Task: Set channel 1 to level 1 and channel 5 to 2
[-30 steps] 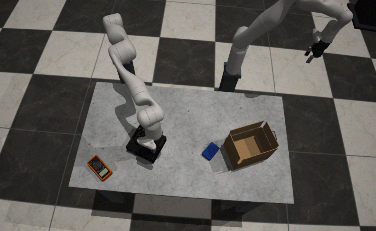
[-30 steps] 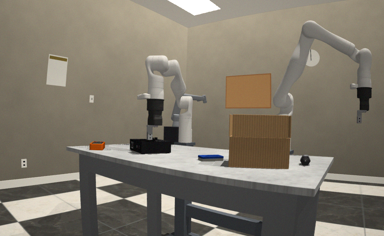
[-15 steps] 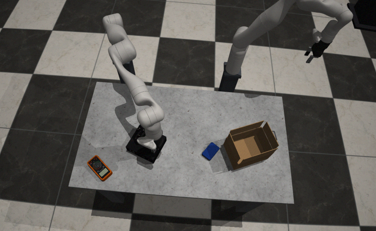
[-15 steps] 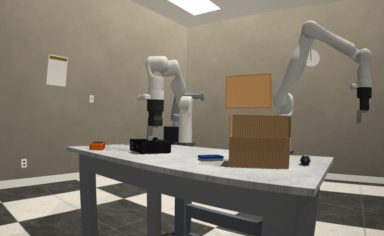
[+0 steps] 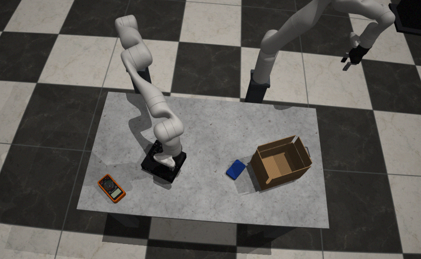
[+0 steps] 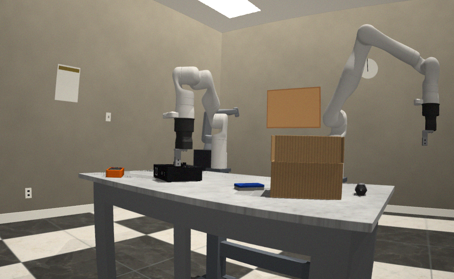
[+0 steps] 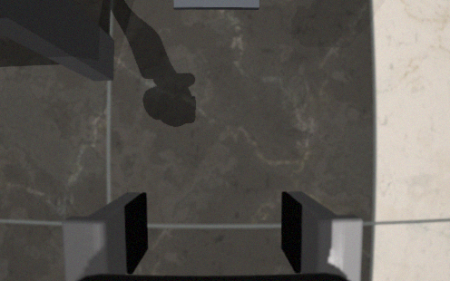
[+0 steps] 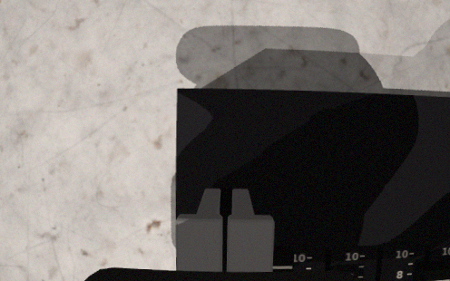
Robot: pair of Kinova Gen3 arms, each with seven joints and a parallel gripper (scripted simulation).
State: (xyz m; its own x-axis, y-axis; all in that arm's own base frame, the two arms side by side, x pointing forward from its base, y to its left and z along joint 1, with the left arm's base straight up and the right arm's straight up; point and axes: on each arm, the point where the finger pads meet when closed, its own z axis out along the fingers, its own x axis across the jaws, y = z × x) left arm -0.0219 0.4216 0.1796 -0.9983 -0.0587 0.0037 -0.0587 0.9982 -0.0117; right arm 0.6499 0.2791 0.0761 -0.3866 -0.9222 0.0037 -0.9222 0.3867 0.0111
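Observation:
My right hand is 2 cm past the channel 2 fader, 1 cm to the left of it and 1 cm above it. Also, from my right hand: channel 1 fader (2 cm behind, 1 cm to the left, 1 cm below); channel 3 fader (4 cm behind, 3 cm to the right, 1 cm below); channel 4 fader (8 cm behind, 4 cm to the right, 1 cm below).

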